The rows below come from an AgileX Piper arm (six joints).
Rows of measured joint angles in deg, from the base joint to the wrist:
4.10 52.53 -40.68 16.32 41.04 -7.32
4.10 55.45 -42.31 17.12 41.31 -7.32
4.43 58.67 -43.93 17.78 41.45 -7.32
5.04 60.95 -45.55 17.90 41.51 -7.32
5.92 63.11 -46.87 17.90 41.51 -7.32
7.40 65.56 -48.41 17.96 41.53 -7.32
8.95 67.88 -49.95 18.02 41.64 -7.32
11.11 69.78 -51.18 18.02 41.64 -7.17
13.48 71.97 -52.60 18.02 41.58 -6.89
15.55 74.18 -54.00 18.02 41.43 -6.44
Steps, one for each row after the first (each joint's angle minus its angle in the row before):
0.00 2.92 -1.63 0.80 0.27 0.00
0.33 3.22 -1.62 0.66 0.14 0.00
0.61 2.28 -1.62 0.12 0.06 0.00
0.88 2.16 -1.32 0.00 0.00 0.00
1.48 2.45 -1.54 0.06 0.02 0.00
1.55 2.32 -1.54 0.06 0.11 0.00
2.16 1.90 -1.23 0.00 0.00 0.15
2.37 2.19 -1.42 0.00 -0.06 0.28
2.07 2.21 -1.40 0.00 -0.15 0.45

